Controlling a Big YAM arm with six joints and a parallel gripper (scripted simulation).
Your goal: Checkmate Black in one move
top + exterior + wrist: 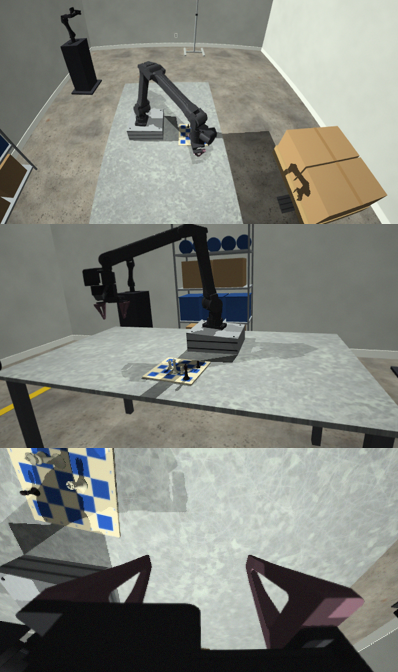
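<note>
Right now the white crowned piece is 27 cm to the left of my hand, 20 cm below it and 1 cm behind it. Also, from my hand: white king: 31 cm to the left, 19 cm below, 2 cm ahead; white pawn: 34 cm to the left, 20 cm below, 2 cm ahead; blue-and-cream chessboard: 30 cm to the left, 22 cm below, 1 cm behind.
</note>
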